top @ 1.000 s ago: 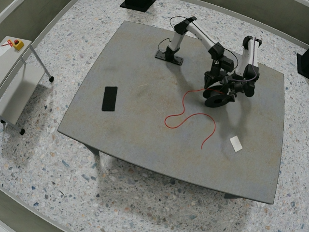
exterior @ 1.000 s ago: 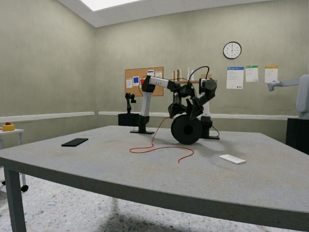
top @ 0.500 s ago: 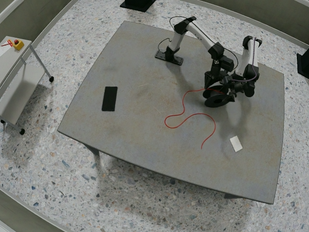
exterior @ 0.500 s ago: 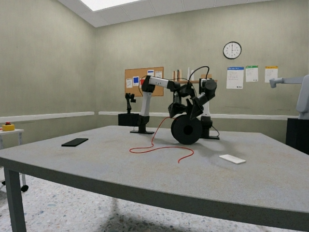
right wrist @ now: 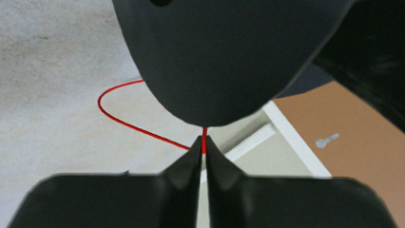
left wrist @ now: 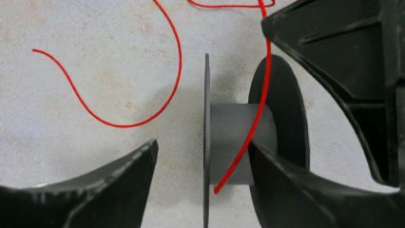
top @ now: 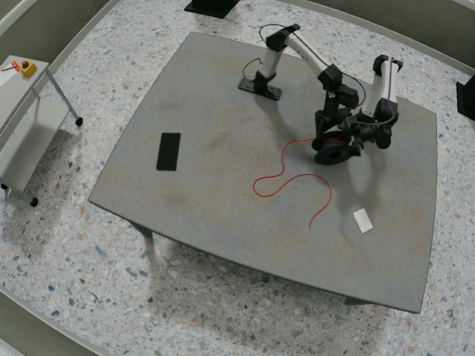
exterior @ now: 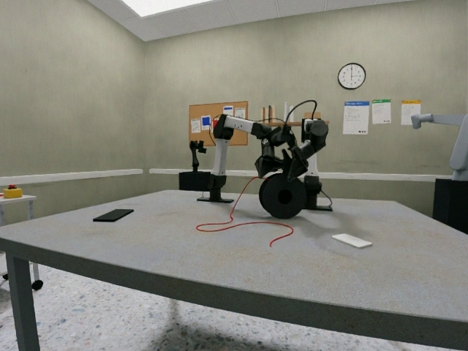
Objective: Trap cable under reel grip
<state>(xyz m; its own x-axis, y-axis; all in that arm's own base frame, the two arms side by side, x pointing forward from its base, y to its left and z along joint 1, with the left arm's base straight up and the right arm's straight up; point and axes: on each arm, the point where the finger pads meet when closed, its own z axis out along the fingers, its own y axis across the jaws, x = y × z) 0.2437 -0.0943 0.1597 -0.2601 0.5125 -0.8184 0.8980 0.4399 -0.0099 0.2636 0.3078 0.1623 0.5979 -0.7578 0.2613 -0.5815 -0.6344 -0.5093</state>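
Note:
My right gripper is now 30 mm past the black reel, 80 mm to the right of it and 70 mm above it. The rest, counted from my right hand: white card (180 mm ahead, 320 mm to the left, 160 mm below).
The black reel lies 30 mm behind my left hand, 20 mm to the right of it and 70 mm below it. Also, from my left hand: white card 180 mm ahead, 220 mm to the left, 160 mm below.

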